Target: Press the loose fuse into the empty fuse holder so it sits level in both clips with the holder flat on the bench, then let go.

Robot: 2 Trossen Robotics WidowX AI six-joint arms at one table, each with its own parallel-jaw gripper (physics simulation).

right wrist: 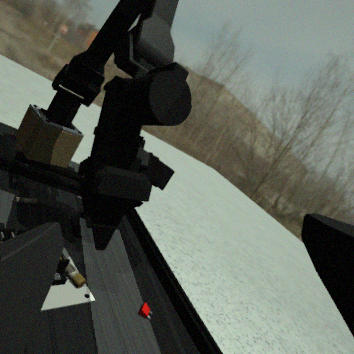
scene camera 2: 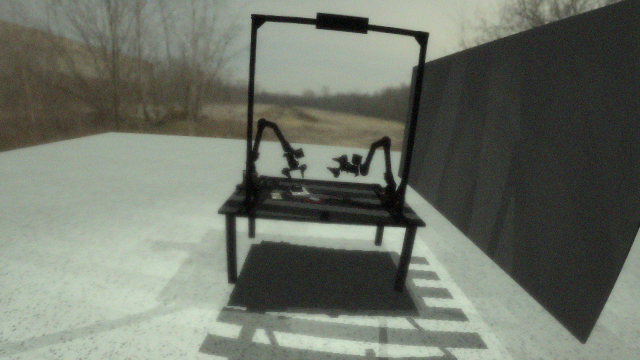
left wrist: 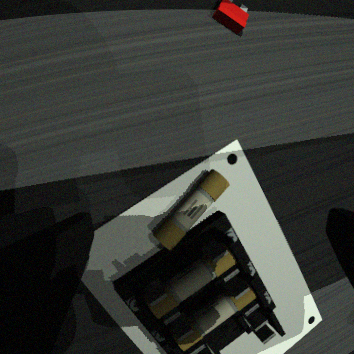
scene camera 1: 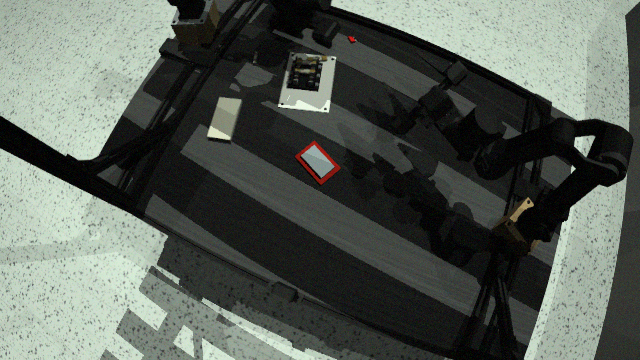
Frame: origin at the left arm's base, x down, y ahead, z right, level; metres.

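Where they show: left gripper, fingertip midpoint: [right wrist: 93, 237] [scene camera 2: 297, 179] [left wrist: 210, 222] [scene camera 1: 315, 42]; right gripper, fingertip midpoint: [right wrist: 183, 230] [scene camera 2: 329, 163] [scene camera 1: 399, 66]; left arm's base, link origin: [right wrist: 56, 119] [scene camera 1: 192, 10]; right arm's base, link origin: [scene camera 2: 390, 194] [scene camera 1: 529, 225].
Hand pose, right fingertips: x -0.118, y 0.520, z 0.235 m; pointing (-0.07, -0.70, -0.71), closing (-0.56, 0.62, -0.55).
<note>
Things, the pixels of their top centre, and the offset from my right fingertips. "spot": a spot on its surface instead.
- loose fuse, top centre: [left wrist: 195, 211] [right wrist: 72, 266] dz -0.151, dx +0.211, dy -0.172 m
- white plate, surface spot: [left wrist: 270, 235] spot: dz -0.097, dx +0.225, dy -0.135 m
- black fuse holder, surface spot: [left wrist: 125, 284] spot: dz -0.138, dx +0.215, dy -0.228 m
- bare clip, top centre: [left wrist: 269, 338] dz -0.062, dx +0.192, dy -0.180 m
- small red block, top centre: [left wrist: 236, 6] [right wrist: 148, 308] [scene camera 1: 352, 38] dz -0.236, dx +0.218, dy -0.083 m
- red-rimmed tray, surface spot: [scene camera 1: 331, 175] spot: dz +0.163, dx +0.222, dy -0.111 m
- beige block, top centre: [scene camera 1: 224, 117] dz +0.043, dx +0.212, dy -0.381 m
- small pale cylinder, top centre: [right wrist: 26, 197] [scene camera 1: 255, 56] dz -0.146, dx +0.216, dy -0.337 m
The loose fuse [left wrist: 191, 210] [right wrist: 76, 278] has gold end caps and lies on the white plate [left wrist: 270, 235] [scene camera 1: 317, 97], alongside the black fuse holder [left wrist: 125, 284] [scene camera 1: 304, 82]. Two fuses, an upper one [left wrist: 192, 286] and a lower one [left wrist: 217, 318], sit in the holder. A bare clip [left wrist: 260, 327] shows past them; that end is partly cut off in the left wrist view. My left gripper [left wrist: 210, 222] [scene camera 2: 294, 174] is open and empty, above the plate, its fingers either side of the loose fuse in view. My right gripper [right wrist: 183, 230] [scene camera 2: 331, 166] is open and empty, raised away from the plate.
A small red block [scene camera 1: 352, 39] [left wrist: 231, 17] [right wrist: 145, 310] lies beyond the plate. A red-rimmed tray [scene camera 1: 331, 175] and a beige block [scene camera 1: 225, 117] lie nearer the front. A small pale cylinder [scene camera 1: 255, 57] lies left of the plate. Dark frame posts stand at the table sides.
</note>
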